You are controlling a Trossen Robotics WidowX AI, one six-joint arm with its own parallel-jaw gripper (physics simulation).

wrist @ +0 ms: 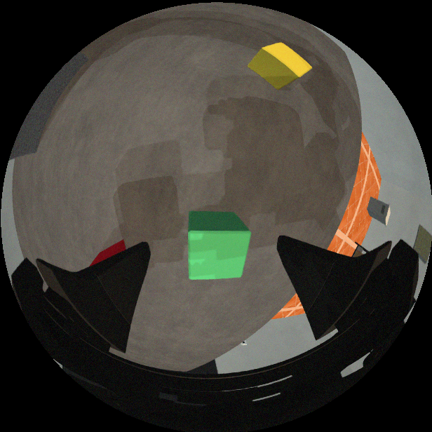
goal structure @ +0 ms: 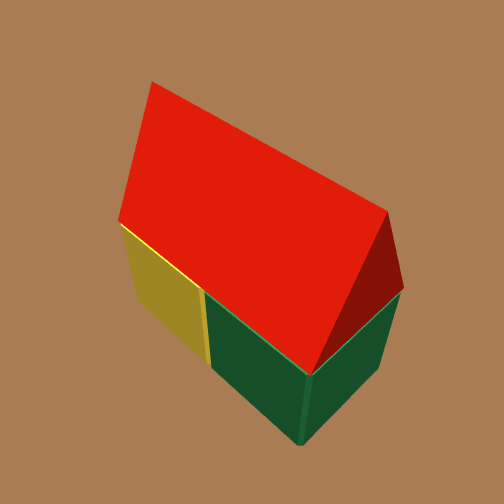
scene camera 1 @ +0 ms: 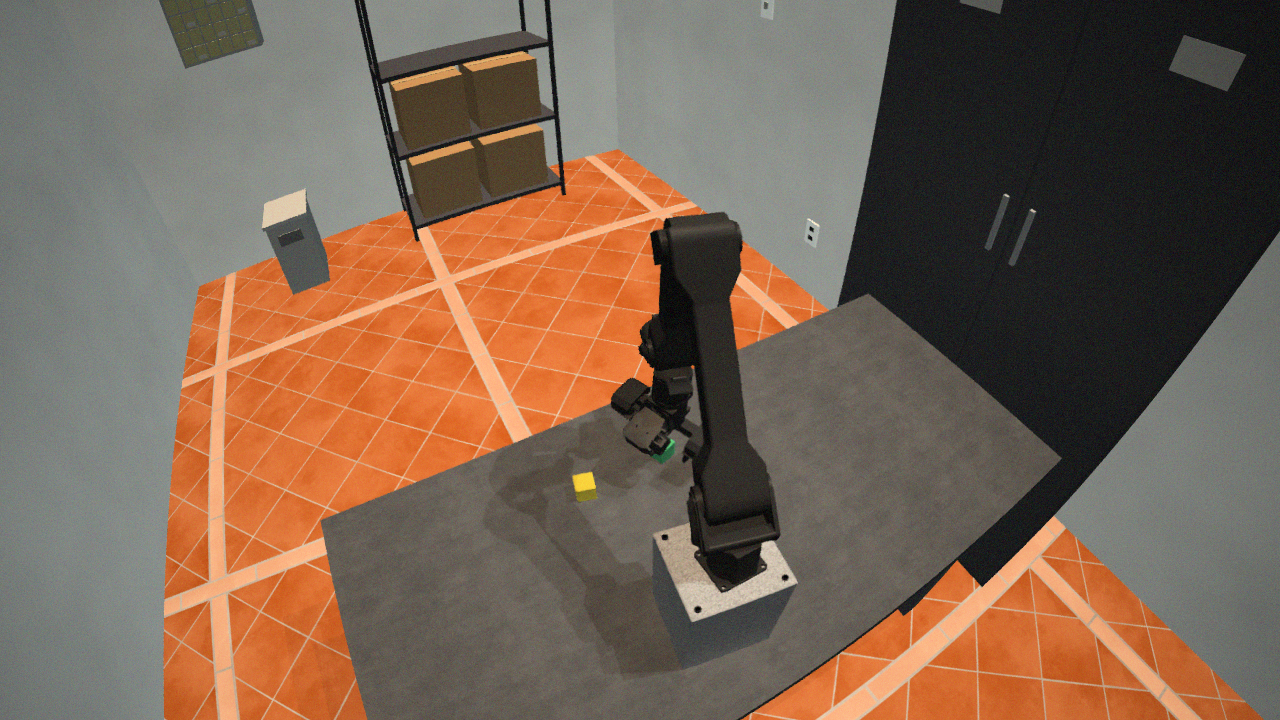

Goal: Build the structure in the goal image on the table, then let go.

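Pixels of known places: arm's base at its link origin: (scene camera 1: 730,561).
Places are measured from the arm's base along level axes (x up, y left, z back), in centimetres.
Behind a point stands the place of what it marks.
A green cube (scene camera 1: 663,450) (wrist: 216,254) stands on the grey table (scene camera 1: 895,402) {x -19.5, y -54.8, z -18.1 cm} (wrist: 75,175), partly hidden by the gripper in the scene view. My gripper (scene camera 1: 679,450) {x -17.9, y -8.4, z -30.9 cm} (wrist: 213,246) is open and low over the table, its fingers apart on either side of the green cube in the wrist view, with nothing gripped. A yellow cube (scene camera 1: 584,486) {x -16.3, y 7.1, z -28.8 cm} (wrist: 281,65) stands apart on the table, left of the gripper in the scene view. A red block (wrist: 111,252) shows in part behind the left finger in the wrist view; the arm hides it in the scene view.
The arm's pedestal (scene camera 1: 725,600) {x 0.5, y 3.4, z 4.1 cm} stands at the table's near side. The far table edge runs close behind the gripper. A shelf rack (scene camera 1: 460,57) with boxes and a grey bin (scene camera 1: 299,250) stand on the floor beyond. A black cabinet (scene camera 1: 966,161) stands beside the table's right end.
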